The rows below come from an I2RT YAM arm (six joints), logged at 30 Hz.
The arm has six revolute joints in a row. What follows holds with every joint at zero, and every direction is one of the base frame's.
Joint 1 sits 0.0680 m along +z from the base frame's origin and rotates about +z.
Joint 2 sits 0.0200 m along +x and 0.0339 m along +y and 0.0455 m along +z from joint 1 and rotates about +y.
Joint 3 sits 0.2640 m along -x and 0.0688 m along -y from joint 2 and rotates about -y.
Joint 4 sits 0.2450 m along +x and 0.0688 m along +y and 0.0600 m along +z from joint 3 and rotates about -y.
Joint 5 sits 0.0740 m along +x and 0.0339 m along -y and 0.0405 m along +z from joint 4 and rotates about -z.
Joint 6 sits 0.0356 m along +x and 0.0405 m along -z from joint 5 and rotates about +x.
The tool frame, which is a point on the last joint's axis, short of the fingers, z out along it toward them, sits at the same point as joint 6; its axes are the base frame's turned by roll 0.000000, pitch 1.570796 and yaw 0.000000 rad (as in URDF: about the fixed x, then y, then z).
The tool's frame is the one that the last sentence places.
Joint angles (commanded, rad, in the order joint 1, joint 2, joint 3, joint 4, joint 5, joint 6), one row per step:
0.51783 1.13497 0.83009 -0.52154 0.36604 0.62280
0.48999 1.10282 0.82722 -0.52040 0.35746 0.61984
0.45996 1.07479 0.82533 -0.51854 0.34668 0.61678
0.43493 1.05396 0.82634 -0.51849 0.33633 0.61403
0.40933 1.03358 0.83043 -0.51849 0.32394 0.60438
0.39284 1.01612 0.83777 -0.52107 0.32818 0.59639
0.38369 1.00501 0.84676 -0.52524 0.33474 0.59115
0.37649 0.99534 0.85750 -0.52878 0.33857 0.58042
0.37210 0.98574 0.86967 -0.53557 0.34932 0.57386
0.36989 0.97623 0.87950 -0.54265 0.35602 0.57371
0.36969 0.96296 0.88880 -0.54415 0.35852 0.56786
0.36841 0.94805 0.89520 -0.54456 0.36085 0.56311
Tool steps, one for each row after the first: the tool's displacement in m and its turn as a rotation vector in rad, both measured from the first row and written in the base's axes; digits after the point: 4 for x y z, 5 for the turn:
-0.0016 -0.0079 0.0058 0.01796 -0.02364 -0.01992
-0.0027 -0.0157 0.0110 0.03520 -0.04507 -0.04029
-0.0035 -0.0218 0.0155 0.04896 -0.06171 -0.05603
-0.0043 -0.0279 0.0208 0.05931 -0.08052 -0.06617
-0.0056 -0.0325 0.0265 0.05928 -0.10238 -0.08029
-0.0065 -0.0352 0.0314 0.05736 -0.11897 -0.09075
-0.0074 -0.0374 0.0366 0.05326 -0.13548 -0.09387
-0.0087 -0.0392 0.0420 0.04742 -0.15207 -0.10214
-0.0103 -0.0406 0.0466 0.04808 -0.16509 -0.10936
-0.0126 -0.0416 0.0520 0.05063 -0.18484 -0.10802
-0.0152 -0.0430 0.0569 0.05393 -0.20444 -0.10842

